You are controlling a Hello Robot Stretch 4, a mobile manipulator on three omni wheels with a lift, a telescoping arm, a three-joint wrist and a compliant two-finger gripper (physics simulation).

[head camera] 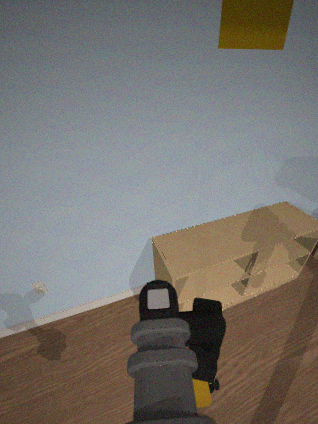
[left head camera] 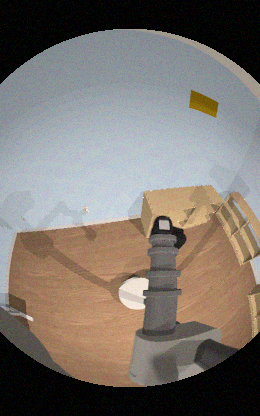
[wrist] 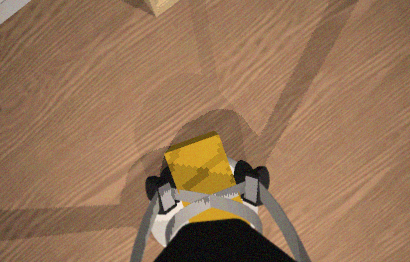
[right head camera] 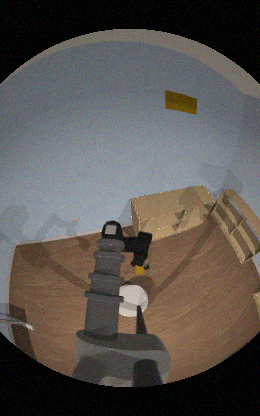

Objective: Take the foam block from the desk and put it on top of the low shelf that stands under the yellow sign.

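The yellow foam block is held between the two fingertips of my gripper, tilted a little in the wrist view. My gripper is shut on it, above the wooden floor. The low shelf is light wood with a flat top and stands against the wall, ahead and to the right of my arm. The yellow sign is on the wall above it. A corner of the shelf shows at the top of the wrist view. The desk is not clearly seen.
A second light wood shelf stands at the right, close to the low shelf's right end. Part of another wooden piece shows at the right edge. The white round base is below my arm. Shadows cross the floor and wall.
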